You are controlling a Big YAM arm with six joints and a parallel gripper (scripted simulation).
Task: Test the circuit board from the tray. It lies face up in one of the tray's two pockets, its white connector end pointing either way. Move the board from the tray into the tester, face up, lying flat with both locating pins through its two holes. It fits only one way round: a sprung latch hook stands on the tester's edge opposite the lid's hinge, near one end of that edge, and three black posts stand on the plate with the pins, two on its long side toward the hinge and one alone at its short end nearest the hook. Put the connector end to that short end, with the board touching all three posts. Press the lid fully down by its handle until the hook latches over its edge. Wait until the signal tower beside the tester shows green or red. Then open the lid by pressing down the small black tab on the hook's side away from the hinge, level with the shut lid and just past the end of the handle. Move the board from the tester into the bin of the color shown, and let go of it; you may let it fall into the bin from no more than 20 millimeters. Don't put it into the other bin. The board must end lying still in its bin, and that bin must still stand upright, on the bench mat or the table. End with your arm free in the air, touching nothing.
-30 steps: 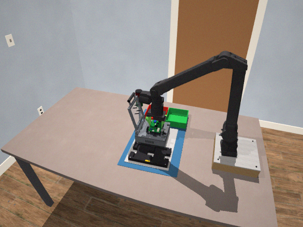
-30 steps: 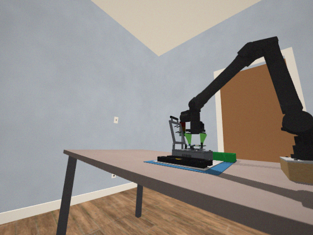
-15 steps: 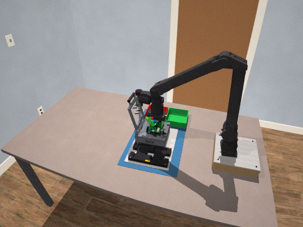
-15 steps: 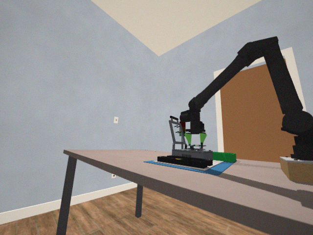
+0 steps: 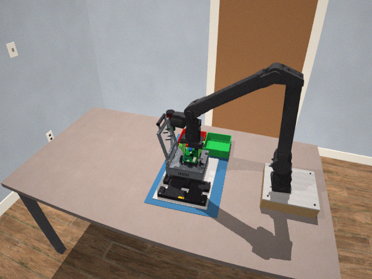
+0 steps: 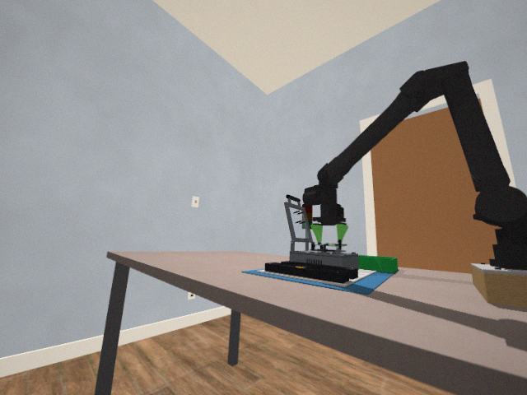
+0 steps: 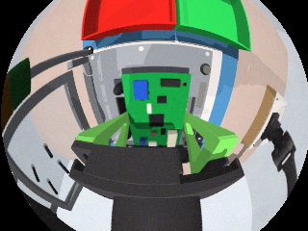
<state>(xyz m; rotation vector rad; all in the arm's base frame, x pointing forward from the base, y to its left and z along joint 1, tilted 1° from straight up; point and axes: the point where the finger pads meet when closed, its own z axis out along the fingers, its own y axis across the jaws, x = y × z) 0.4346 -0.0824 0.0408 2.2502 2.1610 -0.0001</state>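
My hand is right at the green circuit board. Also, from my hand: red bin (20 cm to the right, 8 cm below, 4 cm ahead); then tester plate (2 cm below, 1 cm to the left, 1 cm ahead); then tester lid (13 cm ahead, 9 cm above, 1 cm to the right).
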